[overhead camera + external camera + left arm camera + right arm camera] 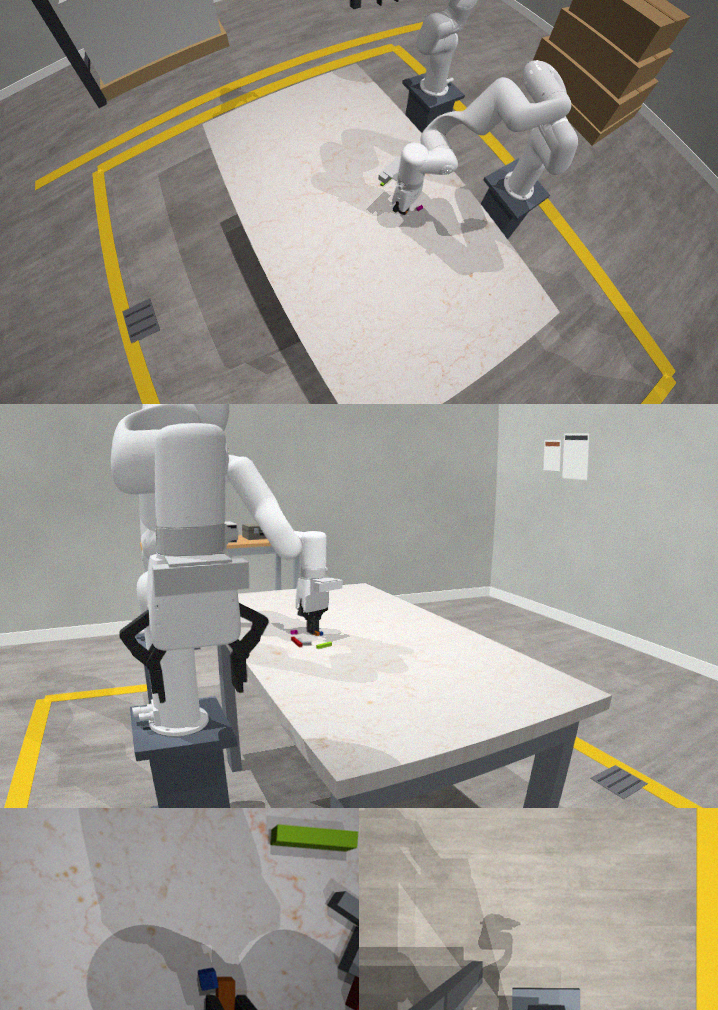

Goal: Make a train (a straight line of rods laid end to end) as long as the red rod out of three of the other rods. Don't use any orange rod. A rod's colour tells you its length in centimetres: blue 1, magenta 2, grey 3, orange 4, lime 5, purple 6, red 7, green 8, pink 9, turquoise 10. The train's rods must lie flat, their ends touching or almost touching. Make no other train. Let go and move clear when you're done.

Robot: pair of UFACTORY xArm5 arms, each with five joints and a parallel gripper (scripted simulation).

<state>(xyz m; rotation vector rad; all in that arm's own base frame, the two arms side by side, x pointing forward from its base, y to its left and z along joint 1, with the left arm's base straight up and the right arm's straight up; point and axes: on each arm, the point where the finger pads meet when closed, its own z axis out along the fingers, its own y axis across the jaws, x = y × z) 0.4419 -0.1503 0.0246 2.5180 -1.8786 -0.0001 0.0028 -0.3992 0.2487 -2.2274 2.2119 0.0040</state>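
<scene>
Right now the orange rod is 20 mm below my left hand. Also, from my left hand: red rod: 70 mm behind, 70 mm to the right, 20 mm below; then blue rod: 20 mm ahead, 20 mm to the right, 20 mm below; then magenta rod: 60 mm behind, 20 mm to the left, 20 mm below.
</scene>
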